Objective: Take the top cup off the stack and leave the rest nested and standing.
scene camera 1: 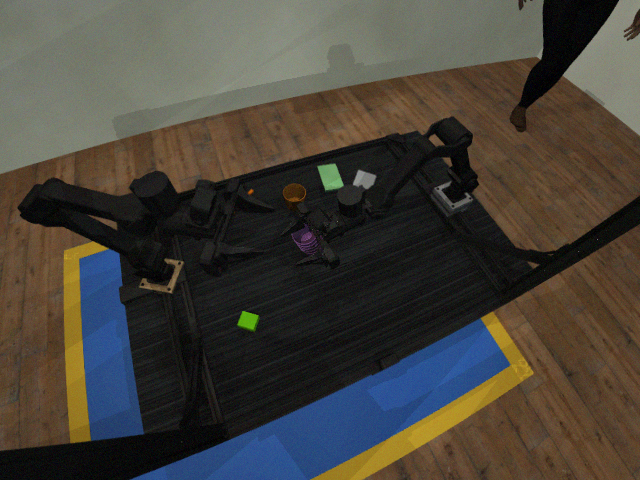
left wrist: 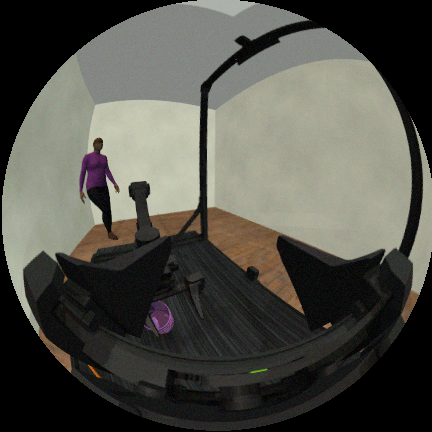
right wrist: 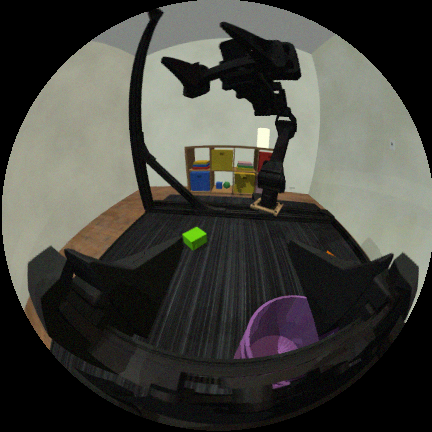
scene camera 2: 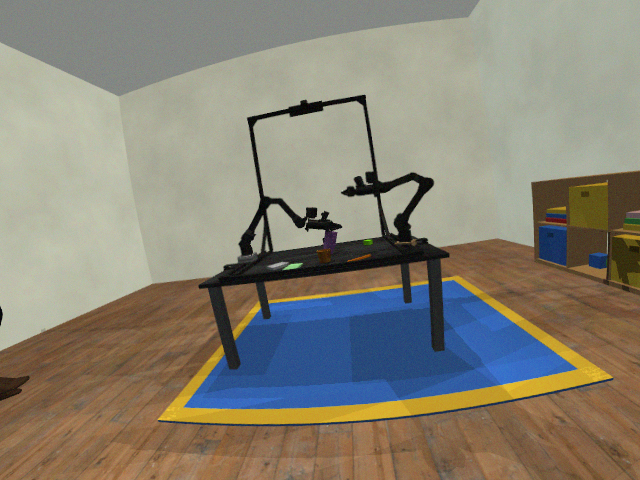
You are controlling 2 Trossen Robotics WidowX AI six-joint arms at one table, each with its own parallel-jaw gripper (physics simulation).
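Seen in the pictures: left gripper, between the fingertips: (scene camera 1: 269,230) (left wrist: 224,241) (right wrist: 185,41) (scene camera 2: 344,192); right gripper, between the fingertips: (scene camera 1: 287,250) (left wrist: 181,328) (right wrist: 237,244) (scene camera 2: 341,226); left arm's base, origin of its link: (scene camera 1: 161,273) (right wrist: 267,204) (scene camera 2: 405,241); right arm's base, origin of its link: (scene camera 1: 454,193) (scene camera 2: 247,254).
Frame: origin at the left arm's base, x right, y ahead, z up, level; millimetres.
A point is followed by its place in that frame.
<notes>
A stack of nested purple cups (scene camera 1: 306,239) {x -156, y 398, z 46 mm} (scene camera 2: 330,240) (left wrist: 160,318) {x -151, y 412, z 48 mm} (right wrist: 282,326) {x -145, y 377, z 56 mm} stands near the middle of the black table (scene camera 1: 375,310) {x -1, y 622, z -29 mm} (scene camera 2: 413,254) {x -266, y -119, z -14 mm}. My right gripper (scene camera 1: 302,243) (scene camera 2: 334,225) {x -72, y 362, z 122 mm} (right wrist: 237,244) {x -72, y 362, z 122 mm} is open at the height of the stack's top. One finger is on each side, and the stack is closer to the finger on the right of the right wrist view. I cannot tell whether a finger touches it. My left gripper (scene camera 1: 263,229) {x -1, y 350, z 324 mm} (scene camera 2: 345,191) {x -1, y 350, z 324 mm} (left wrist: 224,241) {x -1, y 350, z 324 mm} is open and empty, high above the table and off to the side of the stack.
A single orange cup (scene camera 1: 294,192) {x -363, y 324, z -4 mm} (scene camera 2: 324,255) {x -361, y 309, z 10 mm} stands just behind the stack. A green card (scene camera 1: 330,176) {x -472, y 436, z -19 mm} (scene camera 2: 292,266) {x -473, y 438, z -19 mm} and a white card (scene camera 1: 364,179) {x -476, y 559, z -14 mm} lie behind it. An orange pen (scene camera 1: 250,191) {x -353, y 171, z -19 mm} (scene camera 2: 360,258) {x -292, y 141, z -24 mm} and a green block (scene camera 1: 248,321) {x 90, y 282, z -1 mm} (right wrist: 195,238) {x 70, y 290, z -1 mm} lie apart. A person (left wrist: 98,185) stands off the table.
</notes>
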